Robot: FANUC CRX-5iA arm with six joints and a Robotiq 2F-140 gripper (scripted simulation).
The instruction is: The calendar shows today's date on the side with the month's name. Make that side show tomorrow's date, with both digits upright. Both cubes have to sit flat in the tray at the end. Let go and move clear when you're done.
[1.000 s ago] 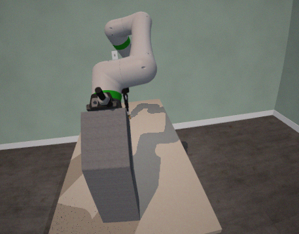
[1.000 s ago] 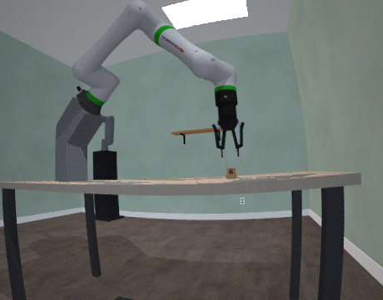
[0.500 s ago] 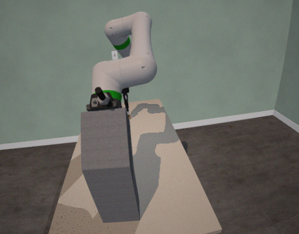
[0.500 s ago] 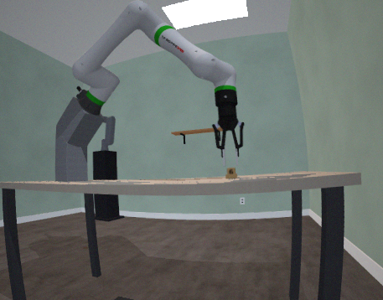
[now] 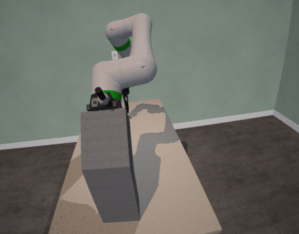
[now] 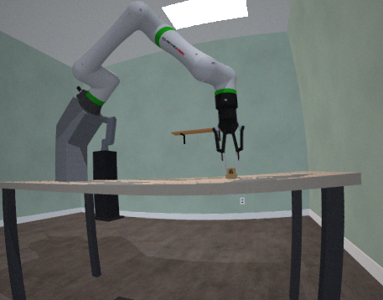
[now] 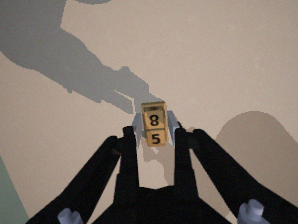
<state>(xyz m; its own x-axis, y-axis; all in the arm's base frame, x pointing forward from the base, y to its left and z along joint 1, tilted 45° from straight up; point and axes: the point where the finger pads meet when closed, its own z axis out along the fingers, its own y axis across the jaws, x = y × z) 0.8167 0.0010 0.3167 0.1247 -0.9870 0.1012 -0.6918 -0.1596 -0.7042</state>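
The wooden tray is 60 mm below my hand and 20 mm to the left of it.
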